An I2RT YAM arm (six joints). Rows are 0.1 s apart.
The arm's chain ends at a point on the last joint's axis. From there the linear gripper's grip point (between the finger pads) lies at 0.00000 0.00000 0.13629 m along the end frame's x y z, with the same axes.
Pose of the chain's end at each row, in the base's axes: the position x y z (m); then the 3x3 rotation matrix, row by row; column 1 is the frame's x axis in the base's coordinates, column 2 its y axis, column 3 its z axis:
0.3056, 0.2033, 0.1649; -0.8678, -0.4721, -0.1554; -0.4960, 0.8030, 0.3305; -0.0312, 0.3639, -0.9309
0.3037, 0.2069, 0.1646; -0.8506, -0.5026, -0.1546; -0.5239, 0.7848, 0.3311; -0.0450, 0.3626, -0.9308
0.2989, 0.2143, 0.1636; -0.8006, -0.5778, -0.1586; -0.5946, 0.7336, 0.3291; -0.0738, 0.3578, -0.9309
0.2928, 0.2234, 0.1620; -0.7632, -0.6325, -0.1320; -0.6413, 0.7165, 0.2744; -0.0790, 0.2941, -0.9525
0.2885, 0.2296, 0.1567; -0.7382, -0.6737, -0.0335; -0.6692, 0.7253, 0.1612; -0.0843, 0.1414, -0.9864
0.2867, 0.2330, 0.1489; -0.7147, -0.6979, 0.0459; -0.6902, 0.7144, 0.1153; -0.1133, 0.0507, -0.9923
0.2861, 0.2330, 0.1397; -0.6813, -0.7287, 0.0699; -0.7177, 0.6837, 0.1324; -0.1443, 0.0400, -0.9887
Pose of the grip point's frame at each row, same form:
0.2844, 0.2483, 0.0380; -0.8678, -0.4721, -0.1554; -0.4960, 0.8030, 0.3305; -0.0312, 0.3639, -0.9309
0.2826, 0.2520, 0.0377; -0.8506, -0.5026, -0.1546; -0.5239, 0.7848, 0.3311; -0.0450, 0.3626, -0.9308
0.2773, 0.2592, 0.0367; -0.8006, -0.5778, -0.1586; -0.5946, 0.7336, 0.3291; -0.0738, 0.3578, -0.9309
0.2748, 0.2608, 0.0322; -0.7632, -0.6325, -0.1320; -0.6413, 0.7165, 0.2744; -0.0790, 0.2941, -0.9525
0.2839, 0.2516, 0.0223; -0.7382, -0.6737, -0.0335; -0.6692, 0.7253, 0.1612; -0.0843, 0.1414, -0.9864
0.2930, 0.2487, 0.0137; -0.7147, -0.6979, 0.0459; -0.6902, 0.7144, 0.1153; -0.1133, 0.0507, -0.9923
0.2956, 0.2510, 0.0050; -0.6813, -0.7287, 0.0699; -0.7177, 0.6837, 0.1324; -0.1443, 0.0400, -0.9887

